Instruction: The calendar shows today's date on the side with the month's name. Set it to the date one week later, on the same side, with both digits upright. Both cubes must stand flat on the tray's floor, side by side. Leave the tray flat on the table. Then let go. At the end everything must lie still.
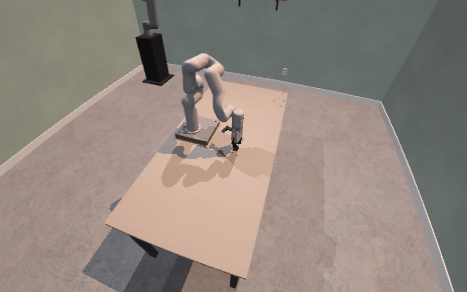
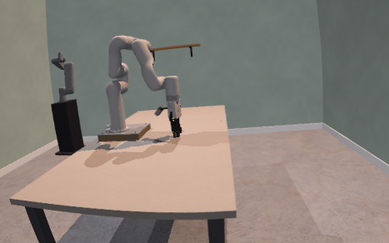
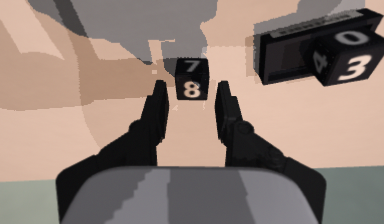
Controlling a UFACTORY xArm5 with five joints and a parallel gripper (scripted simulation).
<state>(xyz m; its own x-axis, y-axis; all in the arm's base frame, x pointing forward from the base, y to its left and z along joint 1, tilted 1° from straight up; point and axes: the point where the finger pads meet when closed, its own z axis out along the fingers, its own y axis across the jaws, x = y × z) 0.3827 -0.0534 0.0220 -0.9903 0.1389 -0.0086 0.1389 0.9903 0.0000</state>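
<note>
Now: hand 40 mm above the black cube. Round my hand: black calendar tray: 10 mm behind, 100 mm to the left, 50 mm below.
</note>
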